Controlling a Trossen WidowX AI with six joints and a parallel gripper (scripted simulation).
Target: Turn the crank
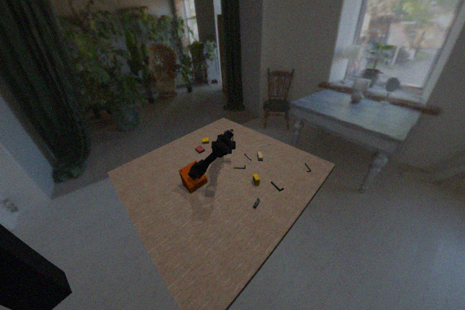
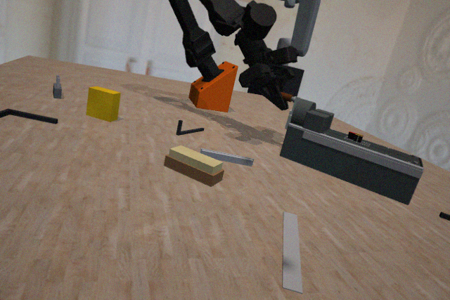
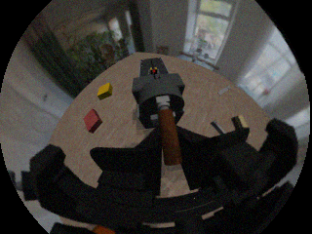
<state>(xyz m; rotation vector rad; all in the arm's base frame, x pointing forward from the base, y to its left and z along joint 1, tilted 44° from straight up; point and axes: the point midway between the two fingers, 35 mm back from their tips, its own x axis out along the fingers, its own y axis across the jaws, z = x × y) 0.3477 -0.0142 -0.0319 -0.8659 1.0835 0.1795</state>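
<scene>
Right now the brown crank handle is 10 mm behind my gripper tip, 10 mm to the right of it and 30 mm above it. The rest, counted from my gripper tip: red pointer 130 mm ahead, 80 mm to the left, 10 mm below; then red block 70 mm behind, 240 mm to the left, 80 mm below; then grey bar 80 mm ahead, 170 mm to the right, 90 mm below.
</scene>
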